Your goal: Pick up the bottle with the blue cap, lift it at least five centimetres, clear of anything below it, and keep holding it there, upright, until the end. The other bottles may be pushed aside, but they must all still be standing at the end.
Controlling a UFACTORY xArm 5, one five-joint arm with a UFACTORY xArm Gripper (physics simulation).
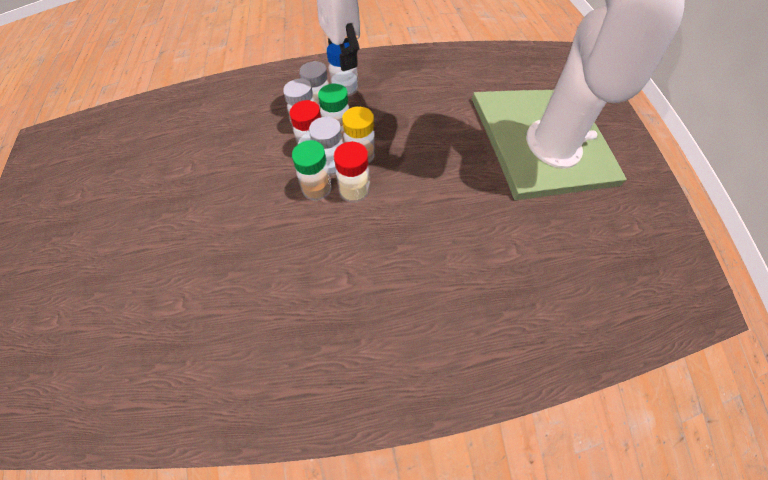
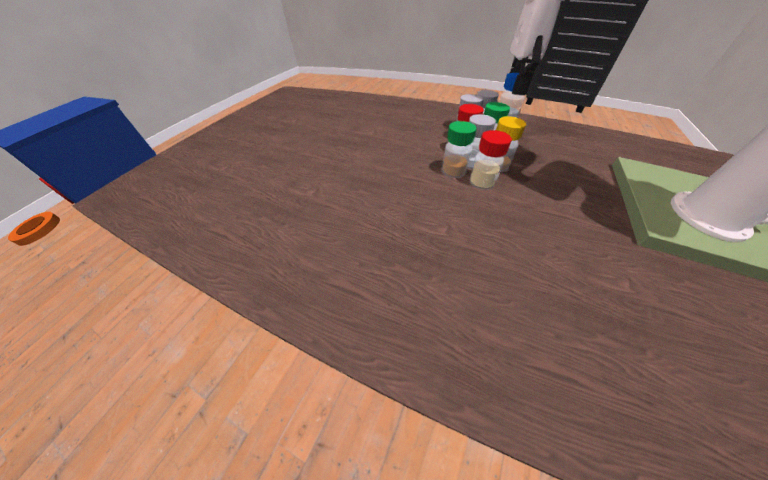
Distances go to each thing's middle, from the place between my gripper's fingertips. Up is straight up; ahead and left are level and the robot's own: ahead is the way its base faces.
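You'd find the blue-capped bottle (image 1: 349, 79) 20 mm below my hand, and going by their middles, it's the nearest to my hand of the things named here. The red-capped bottle (image 1: 303, 113) is 70 mm below my hand, 100 mm to the left of it and 100 mm ahead of it. There's a yellow-capped bottle (image 1: 358, 122) too, also 70 mm below my hand, but 150 mm to the left of it and 10 mm ahead of it.
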